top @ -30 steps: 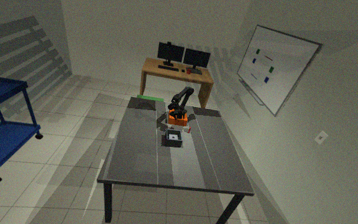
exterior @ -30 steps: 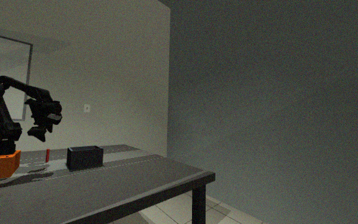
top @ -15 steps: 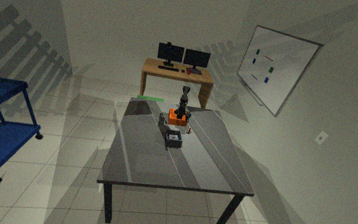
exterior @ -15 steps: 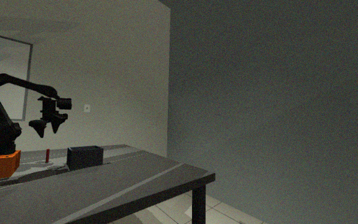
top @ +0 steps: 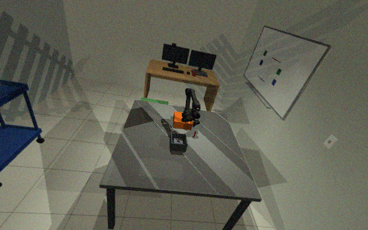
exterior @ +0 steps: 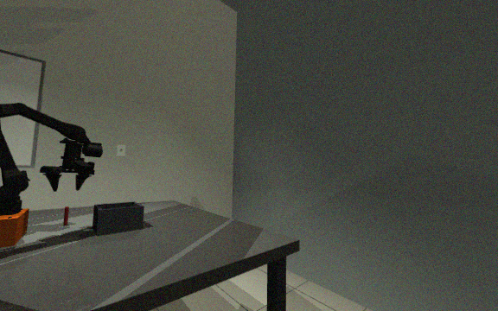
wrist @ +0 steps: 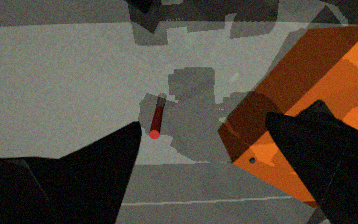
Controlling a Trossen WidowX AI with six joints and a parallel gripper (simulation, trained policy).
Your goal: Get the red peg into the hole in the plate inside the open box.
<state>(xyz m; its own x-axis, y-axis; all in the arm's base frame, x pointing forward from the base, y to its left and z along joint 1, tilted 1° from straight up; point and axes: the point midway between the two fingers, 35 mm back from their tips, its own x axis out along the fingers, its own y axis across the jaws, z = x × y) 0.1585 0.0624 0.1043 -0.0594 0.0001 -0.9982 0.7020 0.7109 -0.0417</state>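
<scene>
My gripper tip is now 8 cm to the right of the red peg and 12 cm above it. Also, from my gripper tip: dark box 19 cm ahead, 9 cm to the right, 13 cm below; plate 19 cm ahead, 9 cm to the right, 11 cm below.
</scene>
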